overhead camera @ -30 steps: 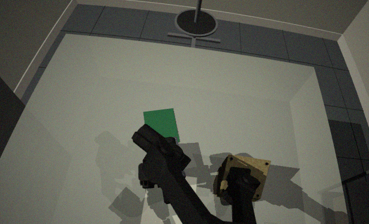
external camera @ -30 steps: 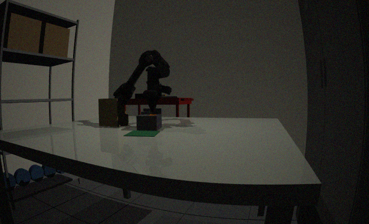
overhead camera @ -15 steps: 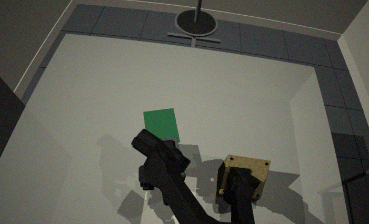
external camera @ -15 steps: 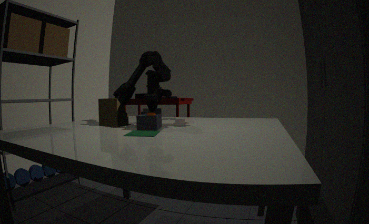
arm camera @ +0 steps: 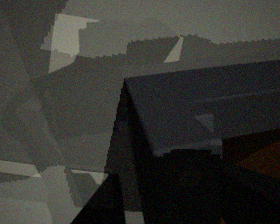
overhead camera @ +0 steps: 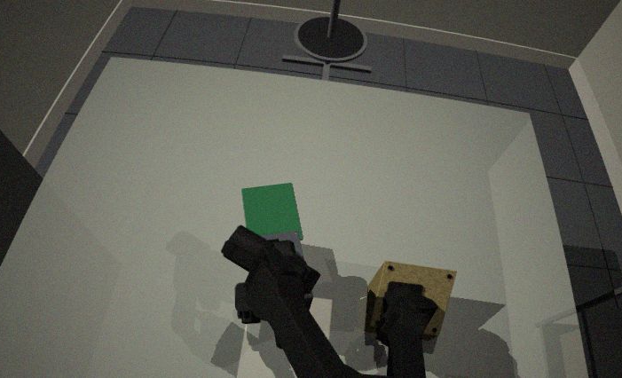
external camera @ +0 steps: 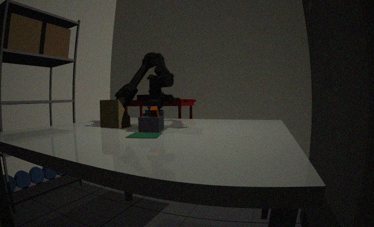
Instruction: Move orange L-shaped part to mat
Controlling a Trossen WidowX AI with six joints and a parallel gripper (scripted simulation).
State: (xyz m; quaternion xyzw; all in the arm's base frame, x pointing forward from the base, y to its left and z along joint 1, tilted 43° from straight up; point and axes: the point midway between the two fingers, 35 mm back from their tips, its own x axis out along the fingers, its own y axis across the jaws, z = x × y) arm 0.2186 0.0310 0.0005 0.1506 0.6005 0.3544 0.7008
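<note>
Right now my gripper tip is 50 mm to the left of the L-shaped part, 10 mm below it and 10 mm short of it. Round my gripper tip: green mat (210 mm to the right, 60 mm ahead, 50 mm below).
</note>
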